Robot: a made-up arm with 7 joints.
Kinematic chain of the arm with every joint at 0, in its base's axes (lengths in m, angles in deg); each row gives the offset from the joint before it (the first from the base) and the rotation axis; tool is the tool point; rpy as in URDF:
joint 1: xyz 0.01 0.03 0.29 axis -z
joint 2: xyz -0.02 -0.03 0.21 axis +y
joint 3: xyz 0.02 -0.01 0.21 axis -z
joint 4: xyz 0.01 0 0.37 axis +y
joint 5: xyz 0 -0.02 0.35 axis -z
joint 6: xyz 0.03 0 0.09 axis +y
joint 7: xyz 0.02 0 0.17 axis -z
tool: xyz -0.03 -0.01 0.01 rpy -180 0 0
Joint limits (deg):
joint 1: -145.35..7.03
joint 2: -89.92..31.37
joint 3: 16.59..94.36
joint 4: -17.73..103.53
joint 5: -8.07..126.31
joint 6: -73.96..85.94
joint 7: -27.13..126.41
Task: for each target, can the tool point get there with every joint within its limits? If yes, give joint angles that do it. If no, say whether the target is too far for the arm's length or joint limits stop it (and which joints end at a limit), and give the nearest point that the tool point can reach.
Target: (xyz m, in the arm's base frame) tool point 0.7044 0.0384 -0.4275
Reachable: no: joint limits stop it (at a limit: joint 2, joint 3, joint 7) | nearest point 0.7143 0.0385 0.2526 | short by 0.680 m
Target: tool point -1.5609 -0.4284 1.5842
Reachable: no: too far | nearest point -0.9722 -0.2566 1.1728 | short by 0.739 m
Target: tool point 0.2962 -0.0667 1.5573
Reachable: yes | joints -46.04 -12.49 41.21 43.00 79.55 -36.68 78.31
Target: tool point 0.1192 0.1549 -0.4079
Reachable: no: joint limits stop it (at a limit: joint 1, joint 2, joint 3, joint 4, joint 6, joint 7) | nearest point 0.5746 0.1496 0.2864 | short by 0.830 m
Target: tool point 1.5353 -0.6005 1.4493
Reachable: no: too far | nearest point 0.9772 -0.4033 1.1089 | short by 0.683 m
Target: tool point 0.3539 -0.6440 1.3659
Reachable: yes | joints -94.41 -41.58 66.90 6.97 6.62 57.61 -9.35
